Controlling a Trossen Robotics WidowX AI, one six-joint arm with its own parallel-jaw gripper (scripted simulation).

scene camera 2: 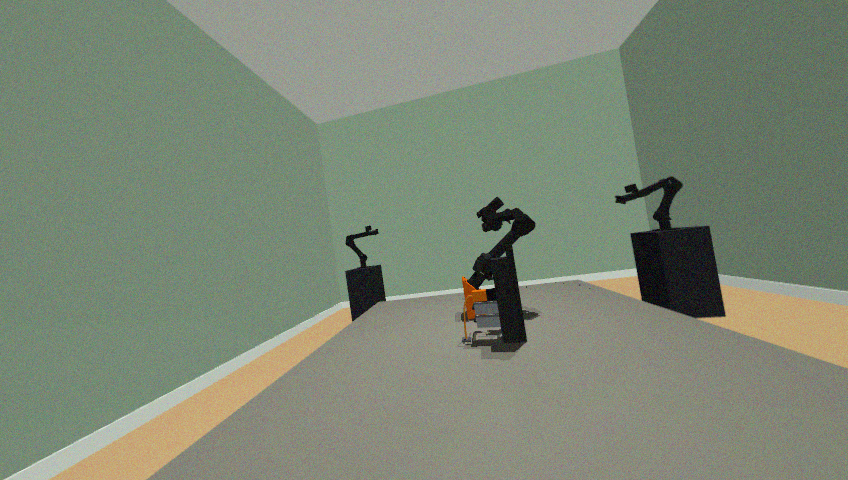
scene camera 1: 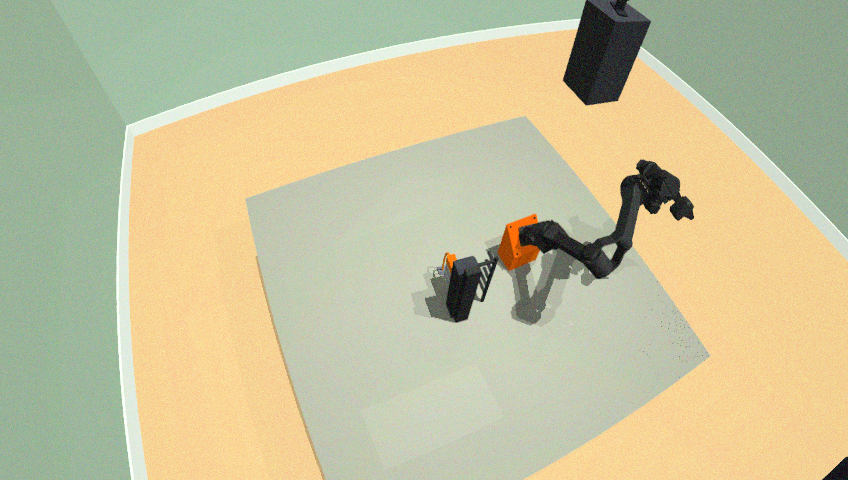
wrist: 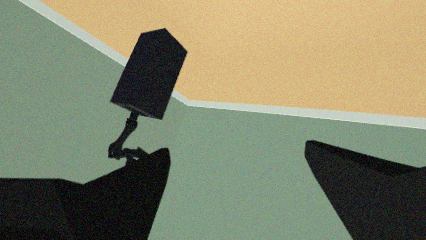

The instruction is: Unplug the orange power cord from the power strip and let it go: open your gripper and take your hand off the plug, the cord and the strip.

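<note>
My gripper (scene camera 1: pixel 687 211) is open and holds nothing; I can also see it in the wrist view (wrist: pixel 237 152). As for things in the scene, there is a dark upright block (scene camera 1: pixel 471 276).
</note>
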